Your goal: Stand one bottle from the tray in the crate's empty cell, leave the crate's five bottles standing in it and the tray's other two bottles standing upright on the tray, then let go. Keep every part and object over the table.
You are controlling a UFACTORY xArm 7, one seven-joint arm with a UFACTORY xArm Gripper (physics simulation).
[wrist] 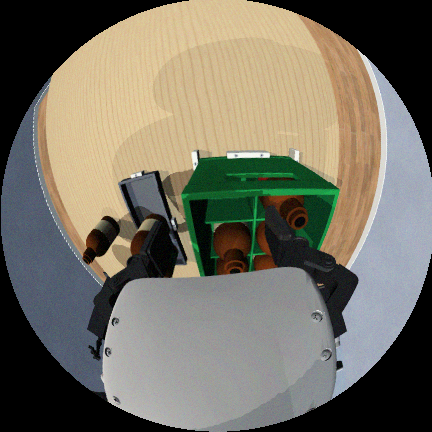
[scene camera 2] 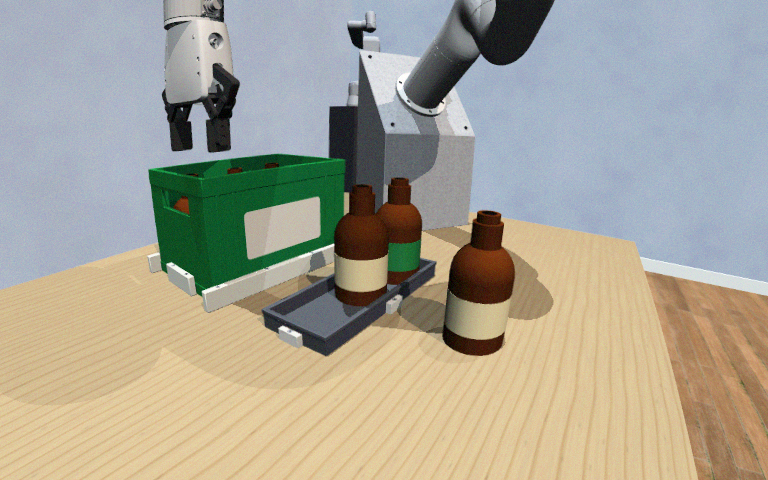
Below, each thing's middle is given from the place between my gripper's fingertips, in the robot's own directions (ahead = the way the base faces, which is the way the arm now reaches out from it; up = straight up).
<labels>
My gripper is now 19 cm above the white rail [scene camera 2: 232,291], 12 cm past it and 3 cm to the right of it.
</labels>
